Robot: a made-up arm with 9 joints. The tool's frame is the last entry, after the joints.
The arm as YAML. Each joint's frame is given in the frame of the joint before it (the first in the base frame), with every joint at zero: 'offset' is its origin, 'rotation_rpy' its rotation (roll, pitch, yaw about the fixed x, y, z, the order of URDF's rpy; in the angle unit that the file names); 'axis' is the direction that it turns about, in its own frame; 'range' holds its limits. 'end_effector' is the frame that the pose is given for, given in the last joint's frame.
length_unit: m
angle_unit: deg
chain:
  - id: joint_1
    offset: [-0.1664, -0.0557, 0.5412]
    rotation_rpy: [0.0, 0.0, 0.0]
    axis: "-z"
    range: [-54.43, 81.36]
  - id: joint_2
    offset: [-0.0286, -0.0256, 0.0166]
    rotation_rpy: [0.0, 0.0, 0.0]
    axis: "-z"
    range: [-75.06, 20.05]
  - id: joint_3
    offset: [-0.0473, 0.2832, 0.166]
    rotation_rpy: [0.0, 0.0, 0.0]
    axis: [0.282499, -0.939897, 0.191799]
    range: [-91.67, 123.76]
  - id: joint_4
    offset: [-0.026, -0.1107, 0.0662]
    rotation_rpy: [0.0, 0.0, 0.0]
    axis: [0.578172, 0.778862, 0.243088]
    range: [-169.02, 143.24]
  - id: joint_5
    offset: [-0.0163, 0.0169, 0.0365]
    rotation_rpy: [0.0, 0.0, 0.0]
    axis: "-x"
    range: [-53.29, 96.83]
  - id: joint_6
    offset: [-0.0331, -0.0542, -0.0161]
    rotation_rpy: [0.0, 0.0, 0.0]
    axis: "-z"
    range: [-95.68, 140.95]
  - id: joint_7
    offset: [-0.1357, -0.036, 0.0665]
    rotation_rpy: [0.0, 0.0, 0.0]
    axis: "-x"
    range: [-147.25, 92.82]
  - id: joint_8
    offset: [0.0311, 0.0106, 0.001]
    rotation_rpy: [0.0, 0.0, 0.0]
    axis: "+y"
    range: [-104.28, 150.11]
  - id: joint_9
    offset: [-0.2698, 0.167, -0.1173]
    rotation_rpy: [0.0, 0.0, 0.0]
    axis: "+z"
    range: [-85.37, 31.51]
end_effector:
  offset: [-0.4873, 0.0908, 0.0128]
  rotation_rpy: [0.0, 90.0, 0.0]
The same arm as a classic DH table. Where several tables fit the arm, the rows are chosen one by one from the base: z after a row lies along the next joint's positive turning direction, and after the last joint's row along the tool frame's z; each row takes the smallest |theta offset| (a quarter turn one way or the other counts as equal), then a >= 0, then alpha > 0; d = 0 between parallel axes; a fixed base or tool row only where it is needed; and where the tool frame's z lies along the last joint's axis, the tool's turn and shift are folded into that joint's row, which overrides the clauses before.
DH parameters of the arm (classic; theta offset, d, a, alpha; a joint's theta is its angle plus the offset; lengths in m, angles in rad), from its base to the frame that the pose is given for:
base (fixed): 0.323 0 -0.1755 3.1416
joint_1: -0.4071 0 -0.0384 0
joint_2: 0.4381 -0.7795 0.0362 -1.7638
joint_3: -1.1483 -0.2009 -0.0653 -2.1201
joint_4: 0.574 -0.0055 -0.0298 -2.1873
joint_5: -1.2683 0.0685 -0.0542 -1.5708
joint_6: 0 -0.0504 -0.036 1.5708
joint_7: -1.5708 0.1046 0.001 -1.5708
joint_8: -1.5708 0.1776 0.2698 -1.5708
joint_9: -1.5708 -0.1045 0.0908 1.5708
tool (fixed): -1.5708 -0.4873 0 0
Joint limits (rad, base to tool): -0.95..1.42 -1.31..0.3499 -1.5999..2.16 -2.95..2.5 -0.9301..1.69 -1.6699..2.46 -2.57..1.62 -1.82..2.6199 -1.49..0.55

